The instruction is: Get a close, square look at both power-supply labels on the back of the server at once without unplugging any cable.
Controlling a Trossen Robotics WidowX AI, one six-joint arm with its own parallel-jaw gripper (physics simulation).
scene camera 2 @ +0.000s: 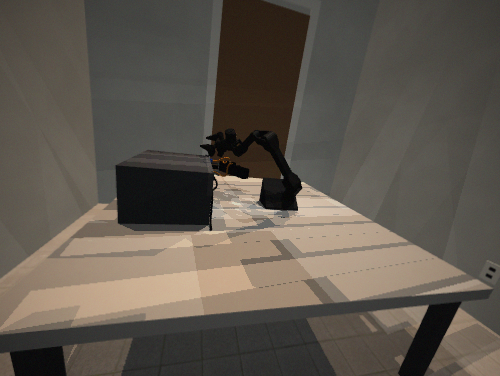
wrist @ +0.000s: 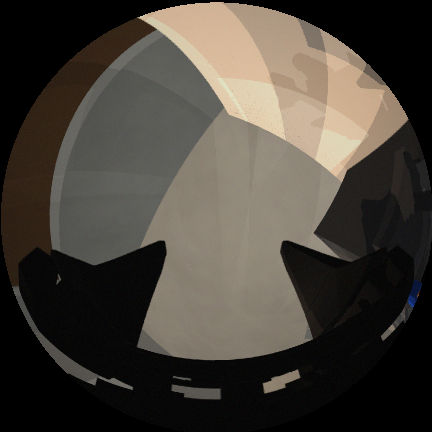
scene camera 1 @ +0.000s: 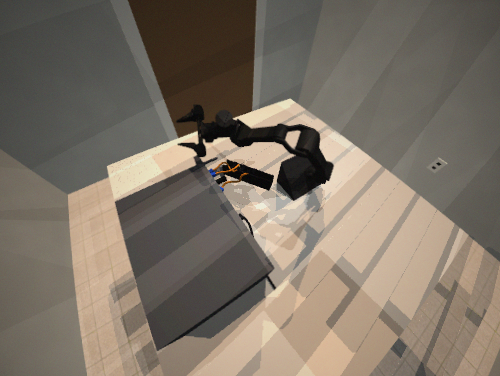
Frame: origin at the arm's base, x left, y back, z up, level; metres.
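Where they show: gripper, between the fingertips: (scene camera 2: pixel 203 141) (wrist: pixel 224 247) (scene camera 1: pixel 177 132); arm's base, origin of its link: (scene camera 2: pixel 287 196) (scene camera 1: pixel 310 172).
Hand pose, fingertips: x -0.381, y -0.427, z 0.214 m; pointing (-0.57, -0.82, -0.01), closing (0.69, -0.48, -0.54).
Each offset is from my fingertips to the top centre of the thing. "*": to the spot under its first point. Level surfaces: height alone.
The server (scene camera 1: pixel 185 250) (scene camera 2: pixel 165 192) is a large dark box on the table; its side shows at the right edge of the wrist view (wrist: pixel 345 210). Orange cables @(* dx +0.207, dy +0.089, dz -0.080 m) (scene camera 1: pixel 230 167) (scene camera 2: pixel 222 172) with blue plugs @(dx +0.193, dy +0.013, dz -0.073 m) (scene camera 1: pixel 213 172) (wrist: pixel 414 294) are at its back, near the far corner. A black cable @(* dx +0.398, dy +0.012, dz -0.152 m) (scene camera 1: pixel 247 223) curves out farther along the back. The power-supply labels cannot be made out in any view. My gripper (scene camera 1: pixel 189 131) (scene camera 2: pixel 205 142) (wrist: pixel 224 247) is open and empty, above the far back corner of the server, its fingers pointing past it toward the wall.
A black cable arm or bundle @(dx +0.250, dy +0.126, dz -0.067 m) (scene camera 1: pixel 255 178) (scene camera 2: pixel 237 170) lies behind the server, between it and the arm's base (scene camera 1: pixel 300 177) (scene camera 2: pixel 278 195). The table @(dz -0.277 m) (scene camera 1: pixel 360 215) (scene camera 2: pixel 350 260) carries both. A brown door (scene camera 1: pixel 200 50) (scene camera 2: pixel 260 75) stands beyond the table's far edge.
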